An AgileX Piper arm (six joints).
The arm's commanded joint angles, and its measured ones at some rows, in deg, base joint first. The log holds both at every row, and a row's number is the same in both.
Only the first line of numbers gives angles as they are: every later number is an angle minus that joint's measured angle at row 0.
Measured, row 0:
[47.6, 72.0, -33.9, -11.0, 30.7, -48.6]
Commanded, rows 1 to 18:
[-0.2, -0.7, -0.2, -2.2, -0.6, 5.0]
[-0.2, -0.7, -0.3, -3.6, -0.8, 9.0]
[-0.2, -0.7, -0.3, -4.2, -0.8, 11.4]
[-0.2, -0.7, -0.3, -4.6, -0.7, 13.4]
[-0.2, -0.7, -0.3, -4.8, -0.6, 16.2]
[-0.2, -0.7, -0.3, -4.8, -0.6, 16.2]
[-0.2, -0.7, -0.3, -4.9, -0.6, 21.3]
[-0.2, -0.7, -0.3, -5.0, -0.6, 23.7]
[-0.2, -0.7, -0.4, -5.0, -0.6, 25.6]
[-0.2, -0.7, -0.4, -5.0, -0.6, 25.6]
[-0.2, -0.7, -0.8, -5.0, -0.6, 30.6]
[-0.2, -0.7, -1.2, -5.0, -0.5, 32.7]
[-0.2, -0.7, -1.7, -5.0, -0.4, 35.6]
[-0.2, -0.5, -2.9, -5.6, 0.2, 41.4]
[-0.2, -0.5, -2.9, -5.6, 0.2, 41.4]
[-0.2, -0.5, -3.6, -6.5, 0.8, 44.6]
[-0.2, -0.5, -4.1, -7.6, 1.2, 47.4]
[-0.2, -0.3, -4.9, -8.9, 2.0, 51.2]
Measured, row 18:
[0.0, 0.1, -2.7, -4.9, 1.1, 42.3]
